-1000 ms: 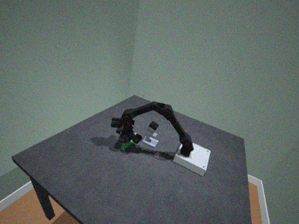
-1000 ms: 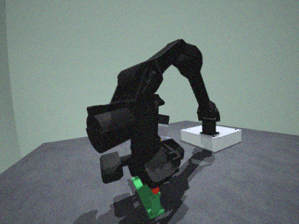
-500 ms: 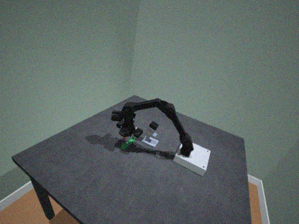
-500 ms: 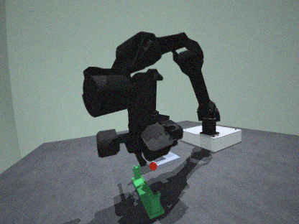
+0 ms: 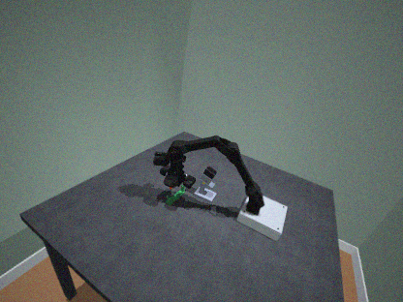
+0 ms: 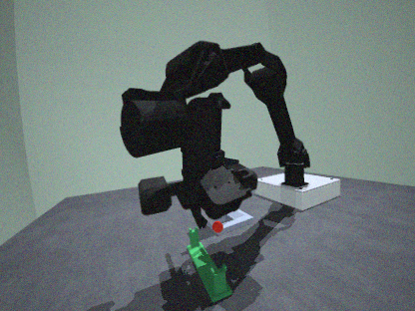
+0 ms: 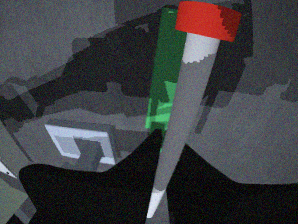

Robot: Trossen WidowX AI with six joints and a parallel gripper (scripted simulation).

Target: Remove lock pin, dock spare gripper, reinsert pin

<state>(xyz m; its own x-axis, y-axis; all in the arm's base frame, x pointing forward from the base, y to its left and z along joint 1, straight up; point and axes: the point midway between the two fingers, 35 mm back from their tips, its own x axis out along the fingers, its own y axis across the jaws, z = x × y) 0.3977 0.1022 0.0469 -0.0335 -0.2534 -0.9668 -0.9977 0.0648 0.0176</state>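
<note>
Now: gripper tip 10 mm to the right of the pin rest and 50 mm above it. The rest, counted from my gripper tip: spare gripper 120 mm behind, 100 mm to the right, 50 mm above; then grey mount 120 mm behind, 100 mm to the right, 20 mm below.
</note>
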